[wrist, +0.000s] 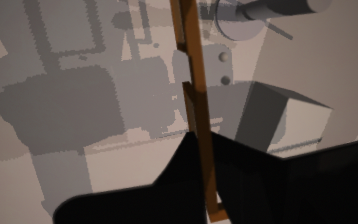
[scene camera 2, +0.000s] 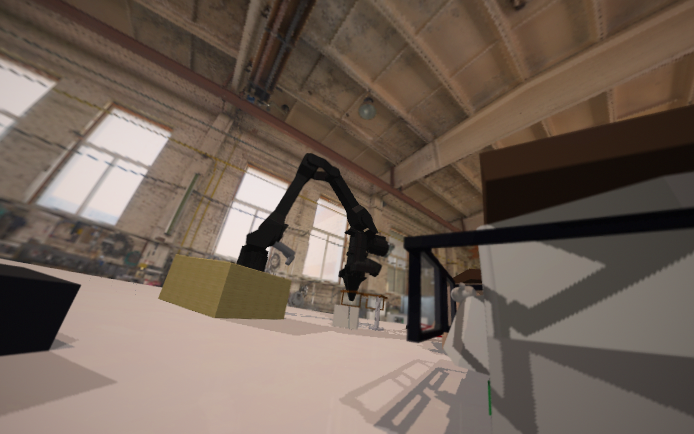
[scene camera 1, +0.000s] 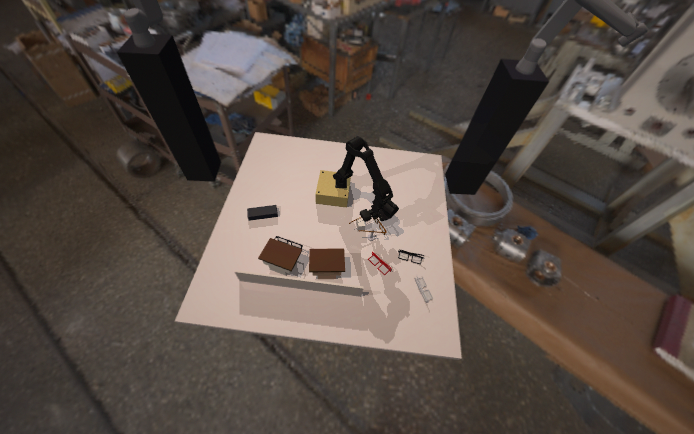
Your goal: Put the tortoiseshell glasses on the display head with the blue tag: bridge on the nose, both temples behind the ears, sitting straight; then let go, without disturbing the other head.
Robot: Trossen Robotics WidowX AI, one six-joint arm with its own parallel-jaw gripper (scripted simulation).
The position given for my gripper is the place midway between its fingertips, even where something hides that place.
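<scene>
Scene camera 2 gives me my gripper (scene camera 2: 351, 301). Through scene camera 1 I see a low grey wall (scene camera 1: 267, 279), and as for my gripper, it appears in the wrist view (wrist: 197, 138) too.
</scene>
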